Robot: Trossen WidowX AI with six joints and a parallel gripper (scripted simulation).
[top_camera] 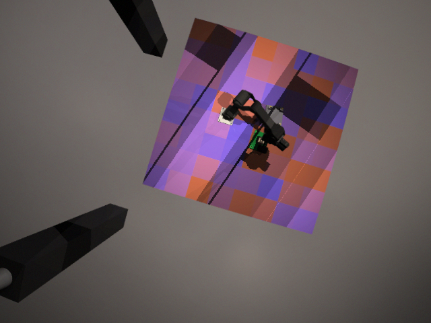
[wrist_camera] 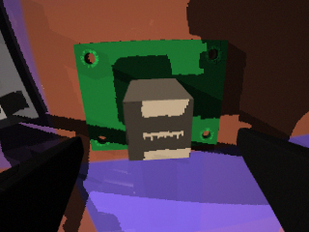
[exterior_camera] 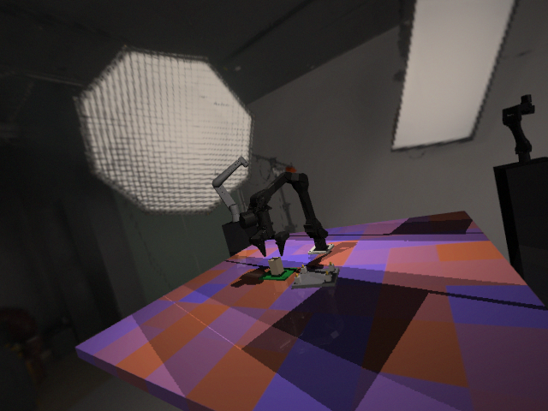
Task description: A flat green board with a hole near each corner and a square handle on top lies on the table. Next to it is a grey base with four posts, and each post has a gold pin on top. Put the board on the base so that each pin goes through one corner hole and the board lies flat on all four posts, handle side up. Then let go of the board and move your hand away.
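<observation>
Right now my gripper tip is 60 mm above the green board. The rest, counted from my gripper tip: grey base 200 mm to the left, 80 mm below, 50 mm ahead.
</observation>
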